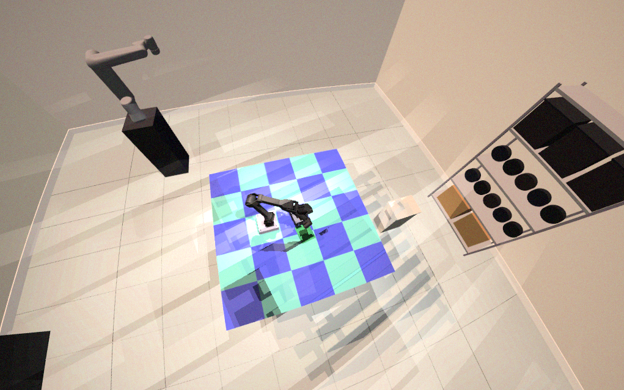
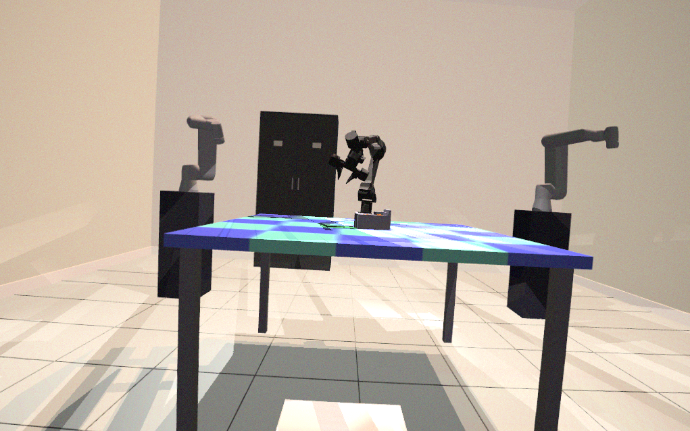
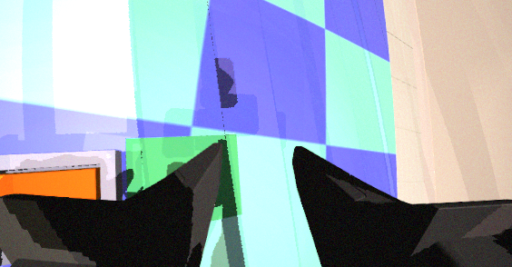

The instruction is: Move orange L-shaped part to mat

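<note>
The orange L-shaped part is 16 cm to the left of my gripper tip, 16 cm below it and 7 cm behind it. From my gripper tip the other things lie so: green mat (22 cm below, 3 cm behind, 1 cm to the right).
</note>
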